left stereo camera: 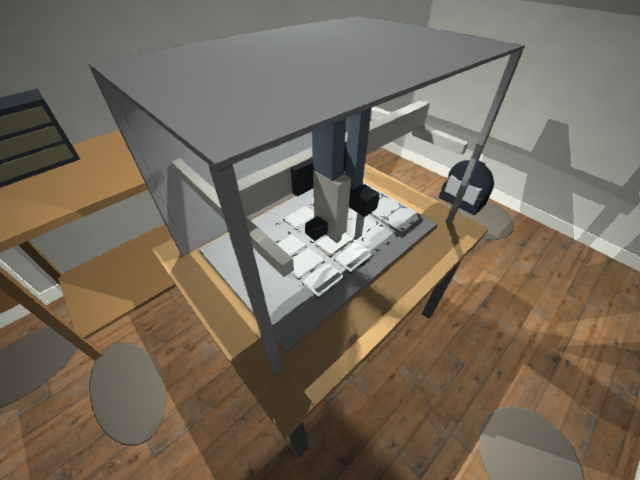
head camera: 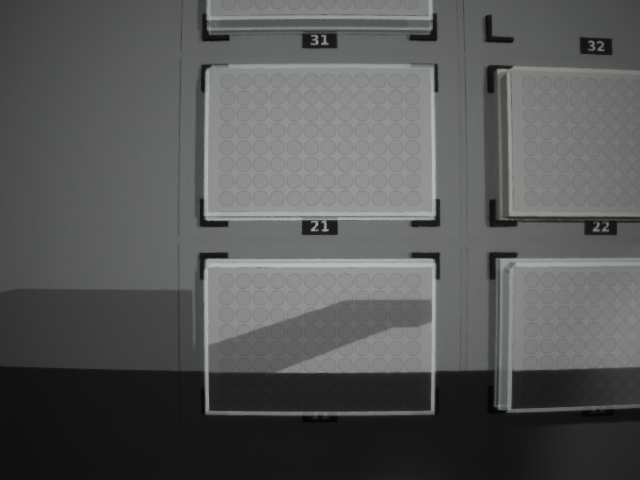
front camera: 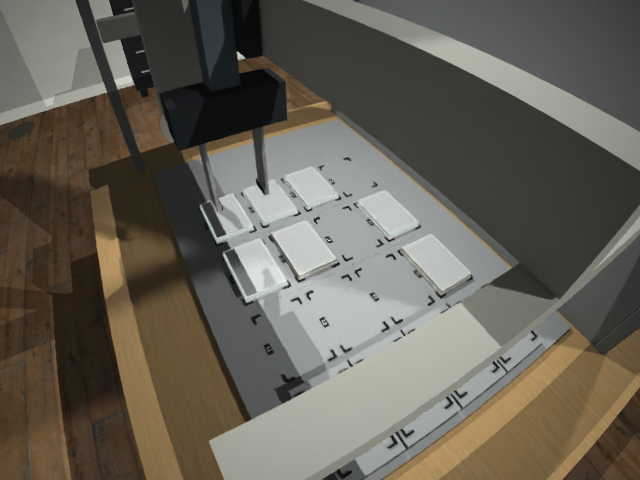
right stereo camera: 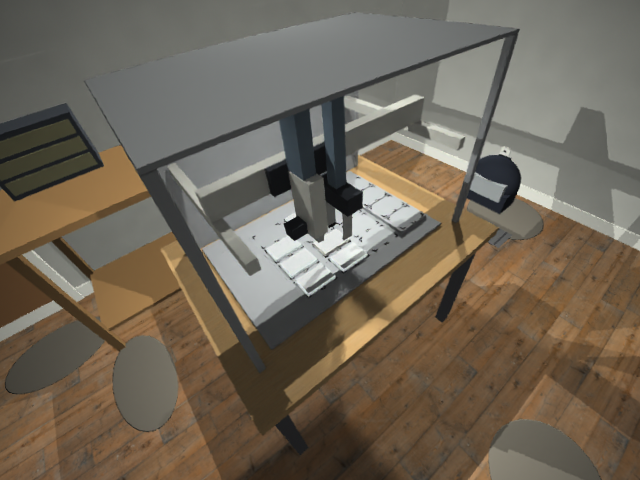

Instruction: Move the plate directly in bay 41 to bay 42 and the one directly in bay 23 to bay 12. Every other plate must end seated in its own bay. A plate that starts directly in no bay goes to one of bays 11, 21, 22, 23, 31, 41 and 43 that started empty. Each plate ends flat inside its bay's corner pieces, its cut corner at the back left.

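Places are measured from the robot's base along level axes (x left, y back, z up), in metres.
Pixels of known places: gripper, fingertip midpoint: (left stereo camera: 348,231) (front camera: 240,196) (right stereo camera: 339,231); robot's base, origin of the base link: (left stereo camera: 318,297) (head camera: 208,407) (front camera: 200,208) (right stereo camera: 308,297).
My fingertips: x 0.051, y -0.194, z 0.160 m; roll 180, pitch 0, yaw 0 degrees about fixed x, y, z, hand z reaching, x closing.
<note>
For each thing: its top centre in the pictures, then the offset to it from my fingertips. "*": a spot on its surface instead.
- bay 11, surface spot: (head camera: 319,284) * dx +0.022, dy +0.130, dz -0.145 m
- bay 21, surface spot: (head camera: 319,139) (front camera: 269,198) * dx +0.099, dy +0.130, dz -0.145 m
- bay 31, surface spot: (head camera: 319,7) * dx +0.171, dy +0.130, dz -0.145 m
- bay 12 plate, middle of its top: (head camera: 616,336) (front camera: 253,265) (right stereo camera: 348,255) (left stereo camera: 353,255) dx -0.008, dy -0.034, dz -0.145 m
- cream plate, middle of its top: (head camera: 616,142) (front camera: 302,245) (right stereo camera: 331,240) (left stereo camera: 334,240) dx +0.099, dy -0.034, dz -0.145 m
- bay 42, surface spot: (front camera: 387,213) * dx +0.307, dy -0.040, dz -0.145 m
- bay 43, surface spot: (front camera: 435,263) * dx +0.305, dy -0.203, dz -0.145 m
- roof, surface spot: (right stereo camera: 305,77) * dx -0.048, dy +0.105, dz +0.531 m
My gripper (front camera: 242,200) is open and empty, its two jaws hanging above the bay 11 and 21 plates. White plates lie in bay 11 (front camera: 233,219) (head camera: 319,284) (left stereo camera: 323,279), bay 21 (front camera: 270,202) (head camera: 319,139) and bay 31 (front camera: 310,187) (head camera: 319,7). The bay 12 plate (front camera: 261,266) (head camera: 578,320) shows its cut corner at the upper left in the head view. A cream plate (front camera: 303,248) (head camera: 578,139) lies in bay 22. Further plates lie in bay 42 (front camera: 387,213) and bay 43 (front camera: 435,263). Bays 41, 32, 13, 23 and 33 hold no plate.
The parked pipetting stage (left stereo camera: 330,204) (right stereo camera: 309,206) stands beside the gripper. A pale beam (front camera: 361,403) crosses the front view above the deck. A grey side panel (front camera: 439,129) runs along the deck, and posts (left stereo camera: 242,258) (right stereo camera: 206,279) hold up the roof (left stereo camera: 310,77) (right stereo camera: 305,77).
</note>
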